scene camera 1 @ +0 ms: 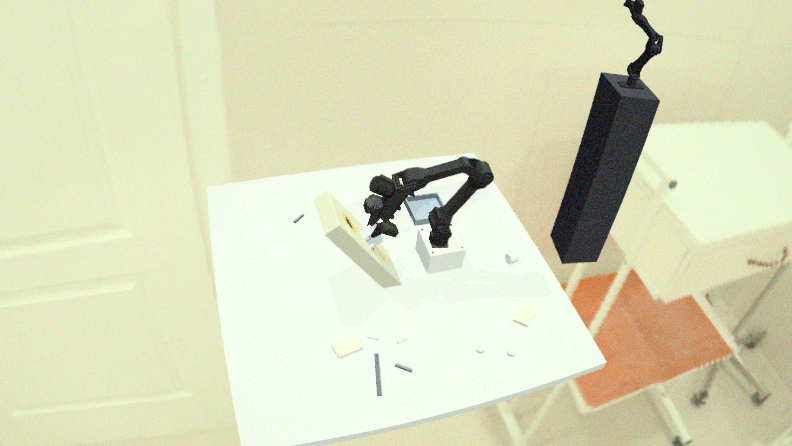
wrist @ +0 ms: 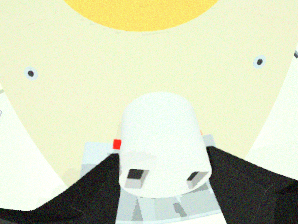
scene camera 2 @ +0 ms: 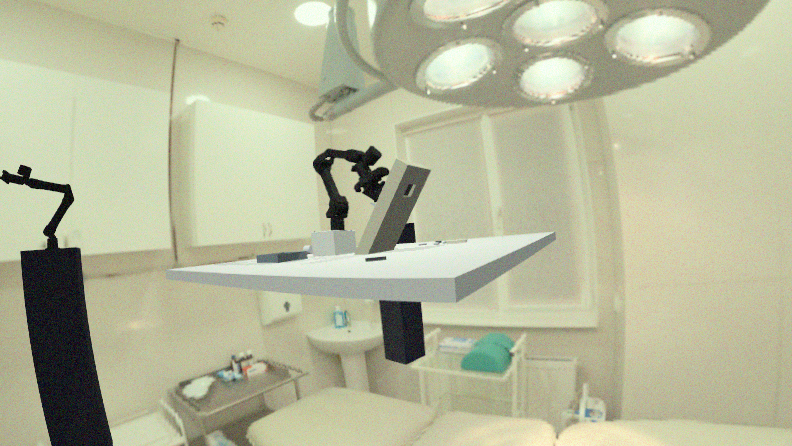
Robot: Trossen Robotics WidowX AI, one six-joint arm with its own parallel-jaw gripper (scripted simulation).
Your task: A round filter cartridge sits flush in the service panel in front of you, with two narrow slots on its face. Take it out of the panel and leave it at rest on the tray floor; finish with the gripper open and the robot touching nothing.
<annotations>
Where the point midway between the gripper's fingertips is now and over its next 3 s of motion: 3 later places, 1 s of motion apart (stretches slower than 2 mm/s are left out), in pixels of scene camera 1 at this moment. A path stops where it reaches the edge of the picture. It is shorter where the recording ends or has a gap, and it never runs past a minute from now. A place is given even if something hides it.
My gripper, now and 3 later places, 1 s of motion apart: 369,232; 376,213; 370,197; 381,177
</annotations>
